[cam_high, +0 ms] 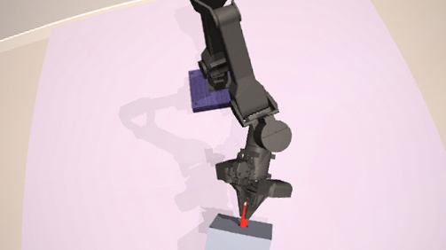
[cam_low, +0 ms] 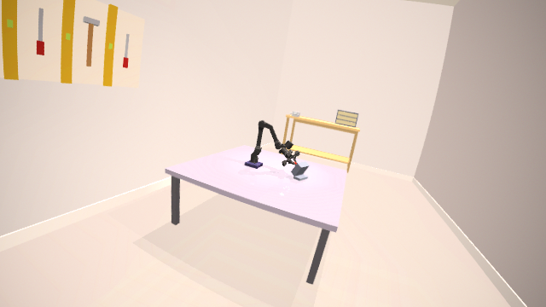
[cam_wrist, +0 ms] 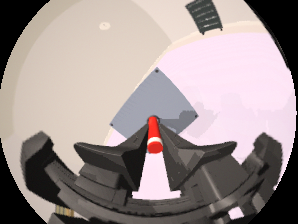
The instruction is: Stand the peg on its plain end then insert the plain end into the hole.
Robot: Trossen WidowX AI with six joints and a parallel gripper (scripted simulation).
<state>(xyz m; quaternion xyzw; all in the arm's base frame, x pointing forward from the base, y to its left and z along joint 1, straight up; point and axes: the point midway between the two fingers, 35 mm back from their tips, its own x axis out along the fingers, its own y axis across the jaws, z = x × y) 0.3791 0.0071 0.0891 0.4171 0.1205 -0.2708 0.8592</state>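
Now: the grey sloped panel 4 cm ahead of my gripper tip, 2 cm to the right of it and 2 cm below it. From my gripper tip the other things lie so: peg: 1 cm to the left, 1 cm behind, 1 cm above.
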